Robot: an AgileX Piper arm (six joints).
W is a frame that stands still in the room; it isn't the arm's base.
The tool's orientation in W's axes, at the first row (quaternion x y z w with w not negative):
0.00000 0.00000 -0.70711 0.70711
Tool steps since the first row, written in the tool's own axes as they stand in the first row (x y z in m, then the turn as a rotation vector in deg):
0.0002 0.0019 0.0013 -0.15 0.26 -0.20
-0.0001 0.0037 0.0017 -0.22 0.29 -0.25
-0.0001 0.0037 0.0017 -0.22 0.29 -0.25
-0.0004 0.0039 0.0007 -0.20 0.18 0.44
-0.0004 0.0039 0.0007 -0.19 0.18 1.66
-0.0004 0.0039 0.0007 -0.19 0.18 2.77
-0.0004 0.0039 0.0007 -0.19 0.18 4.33
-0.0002 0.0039 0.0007 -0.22 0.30 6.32
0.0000 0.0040 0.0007 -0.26 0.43 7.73
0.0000 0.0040 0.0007 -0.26 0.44 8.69
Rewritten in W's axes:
0.0019 -0.0002 0.0013 0.26 0.15 -0.20
0.0037 0.0001 0.0017 0.29 0.22 -0.25
0.0037 0.0001 0.0017 0.29 0.22 -0.25
0.0039 0.0004 0.0007 0.18 0.20 0.44
0.0039 0.0004 0.0007 0.18 0.19 1.66
0.0039 0.0004 0.0007 0.18 0.19 2.77
0.0039 0.0004 0.0007 0.18 0.19 4.33
0.0039 0.0002 0.0007 0.30 0.22 6.32
0.0040 0.0000 0.0007 0.43 0.26 7.73
0.0040 0.0000 0.0007 0.44 0.26 8.69

